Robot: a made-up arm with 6 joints. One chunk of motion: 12 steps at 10 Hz.
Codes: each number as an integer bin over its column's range. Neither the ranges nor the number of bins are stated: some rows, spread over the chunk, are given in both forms.
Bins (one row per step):
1: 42 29 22 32 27 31
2: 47 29 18 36 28 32
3: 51 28 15 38 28 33
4: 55 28 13 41 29 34
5: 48 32 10 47 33 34
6: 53 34 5 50 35 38
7: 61 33 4 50 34 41
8: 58 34 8 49 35 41
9: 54 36 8 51 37 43
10: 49 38 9 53 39 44
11: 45 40 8 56 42 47
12: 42 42 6 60 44 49
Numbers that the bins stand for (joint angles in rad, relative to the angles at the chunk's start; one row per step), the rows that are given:
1: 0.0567 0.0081 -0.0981 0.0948 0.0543 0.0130
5: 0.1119 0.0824 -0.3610 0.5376 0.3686 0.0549
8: 0.2040 0.1319 -0.4048 0.5967 0.4733 0.1527
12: 0.0567 0.3300 -0.4486 0.9214 0.9448 0.2644
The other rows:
2: 0.1027 0.0081 -0.1857 0.2129 0.1067 0.0270
3: 0.1395 -0.0167 -0.2514 0.2719 0.1067 0.0410
4: 0.1763 -0.0167 -0.2952 0.3605 0.1590 0.0549
6: 0.1579 0.1319 -0.4705 0.6262 0.4733 0.1108
7: 0.2316 0.1071 -0.4924 0.6262 0.4210 0.1527
9: 0.1671 0.1814 -0.4048 0.6557 0.5781 0.1806
10: 0.1211 0.2310 -0.3829 0.7148 0.6829 0.1946
11: 0.0843 0.2805 -0.4048 0.8033 0.8400 0.2365

